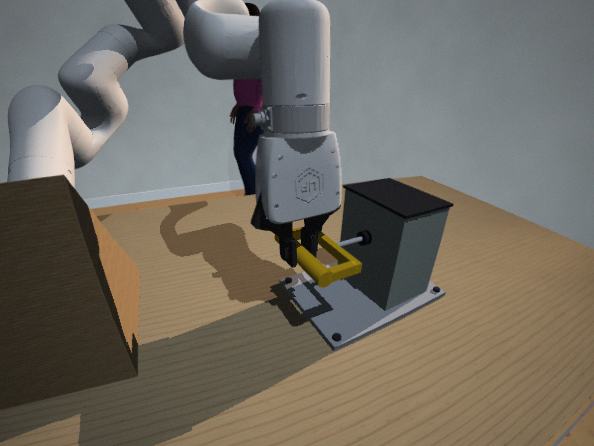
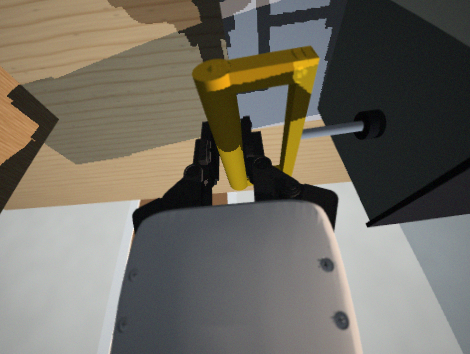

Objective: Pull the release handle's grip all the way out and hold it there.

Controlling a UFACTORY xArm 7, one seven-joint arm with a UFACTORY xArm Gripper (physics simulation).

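The release handle is a yellow rectangular frame with a round grip bar [image 1: 314, 267] [image 2: 223, 117]. A grey rod [image 1: 351, 242] [image 2: 332, 130] joins it to a black collar [image 1: 365, 237] [image 2: 370, 124] on the side of a grey-green box [image 1: 372, 247] [image 2: 400, 95]. A stretch of the rod shows between the frame and the collar. My gripper [image 1: 299, 250] [image 2: 229, 132] points down and is shut on the grip bar, one black finger on each side of it, the right one inside the frame opening.
The box has a dark top [image 1: 397, 196] and stands on a grey base plate [image 1: 345, 312] with black bolts. A large wooden block [image 1: 55, 290] [image 2: 20, 140] stands at the left on the wooden table [image 1: 450, 375]. A person [image 1: 246, 135] stands behind the table, partly hidden by the arm.
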